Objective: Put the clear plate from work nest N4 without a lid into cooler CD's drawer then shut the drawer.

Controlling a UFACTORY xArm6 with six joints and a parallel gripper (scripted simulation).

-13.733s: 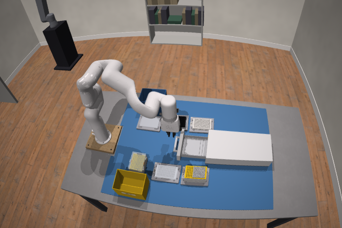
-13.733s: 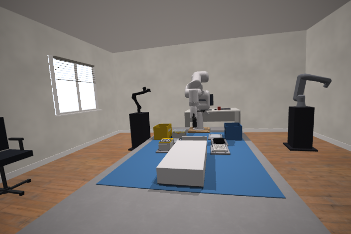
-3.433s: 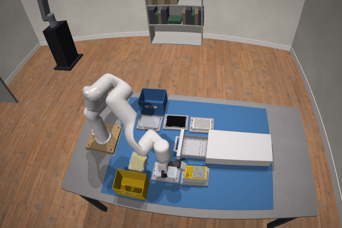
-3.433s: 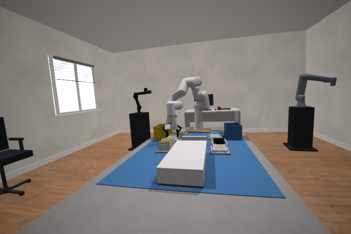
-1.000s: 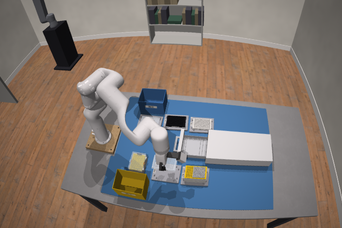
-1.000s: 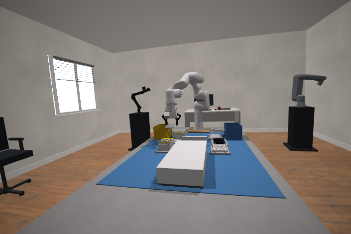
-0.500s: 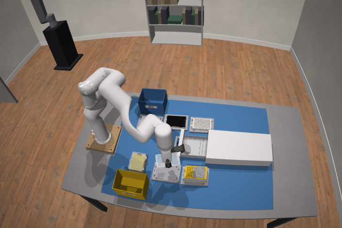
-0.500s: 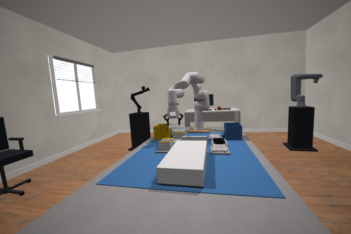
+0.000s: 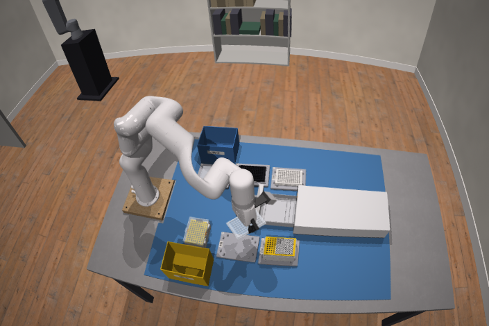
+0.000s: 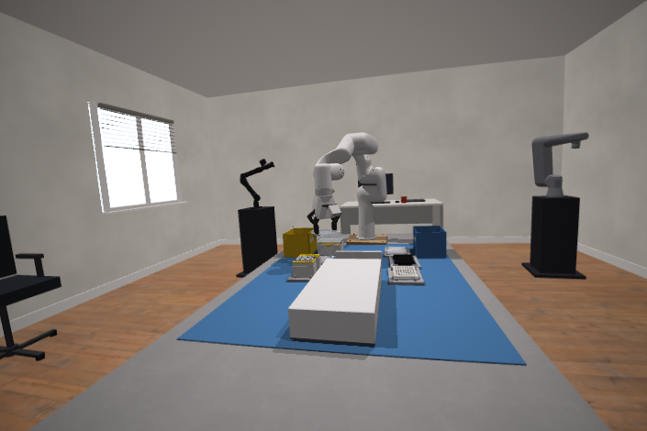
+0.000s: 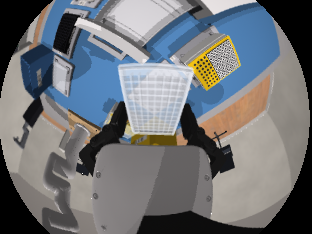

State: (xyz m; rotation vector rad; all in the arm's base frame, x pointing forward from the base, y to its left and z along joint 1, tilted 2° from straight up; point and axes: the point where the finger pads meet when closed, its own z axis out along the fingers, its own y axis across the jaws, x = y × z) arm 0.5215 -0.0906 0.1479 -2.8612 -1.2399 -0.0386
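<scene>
The drawer lies 16 cm to the left of my hand, 14 cm below it and 12 cm ahead of it. The rest, counted from my hand: yellow tip box 14 cm ahead, 11 cm below, 4 cm to the right; yellow bin 20 cm to the right, 19 cm behind, 12 cm below; clear plate 1 cm below.
</scene>
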